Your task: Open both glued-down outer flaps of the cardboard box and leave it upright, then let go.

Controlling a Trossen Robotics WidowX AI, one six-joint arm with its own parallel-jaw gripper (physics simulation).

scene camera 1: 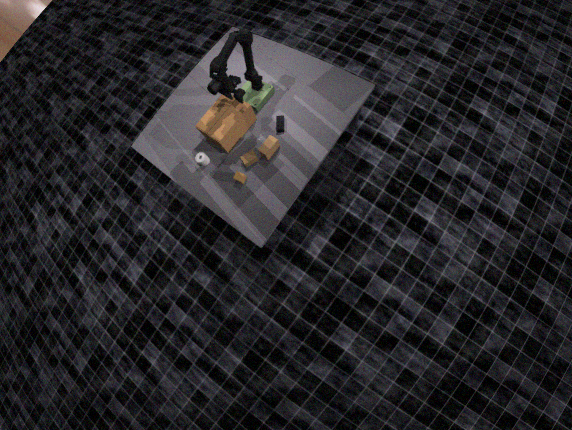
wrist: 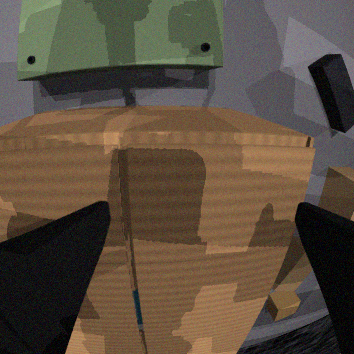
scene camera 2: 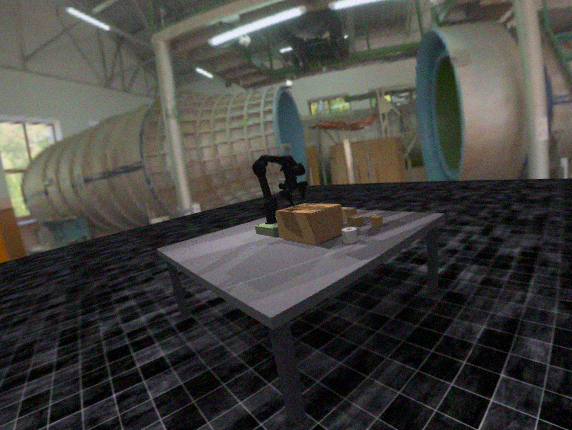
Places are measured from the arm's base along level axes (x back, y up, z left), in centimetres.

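Pixels of known places: gripper, between the fingertips: (scene camera 1: 237, 101) (wrist: 206, 212) (scene camera 2: 298, 202); arm's base, origin of its link: (scene camera 1: 257, 86) (scene camera 2: 271, 222).
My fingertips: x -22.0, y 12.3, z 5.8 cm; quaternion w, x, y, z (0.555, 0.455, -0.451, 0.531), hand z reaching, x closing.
Note:
For each thing: its middle in the pictures, then the offset to it from my fingertips. "spot": a spot on its surface instead. Level surfaces: height alone.
- brown cardboard box, middle of its body: (wrist: 137, 261) (scene camera 2: 309, 221) (scene camera 1: 226, 122) dy -9.7, dx -11.8, dz -3.7 cm
- left outer flap, a spot on its surface: (wrist: 55, 185) spot: dy -1.9, dx +0.6, dz -7.3 cm
- short teal strip, middle of its body: (wrist: 137, 256) dy -10.4, dx -11.8, dz -3.7 cm
- white roll, middle of its body: (scene camera 2: 349, 235) (scene camera 1: 202, 159) dy -14.4, dx -39.9, dz -4.0 cm
- black block, middle of its body: (wrist: 336, 92) (scene camera 1: 280, 124) dy -15.8, dx +7.5, dz +24.0 cm
- grey table, height of its surface: dy -17.5 cm
The brown cardboard box (scene camera 1: 227, 127) (scene camera 2: 312, 225) stands upright on the table. In the wrist view its right outer flap (wrist: 240, 200) and left outer flap (wrist: 55, 185) lie closed and flat, meeting at a narrow dark seam. A short teal strip (wrist: 137, 306) shows in the seam at the lower middle. My gripper (scene camera 1: 233, 94) (scene camera 2: 297, 197) (wrist: 206, 212) is open and empty, above the box top near the side facing the arm's base. In the wrist view the left fingertip is left of the seam and the right fingertip is by the right edge. The box's inside is hidden.
A green base block (scene camera 1: 261, 95) (scene camera 2: 266, 229) (wrist: 120, 35) is under the arm beside the box. A white roll (scene camera 1: 202, 159) (scene camera 2: 349, 235), small brown boxes (scene camera 1: 269, 147) (scene camera 2: 376, 220) and a black block (scene camera 1: 280, 124) (wrist: 335, 92) stand on the grey table (scene camera 1: 345, 95) (scene camera 2: 260, 295).

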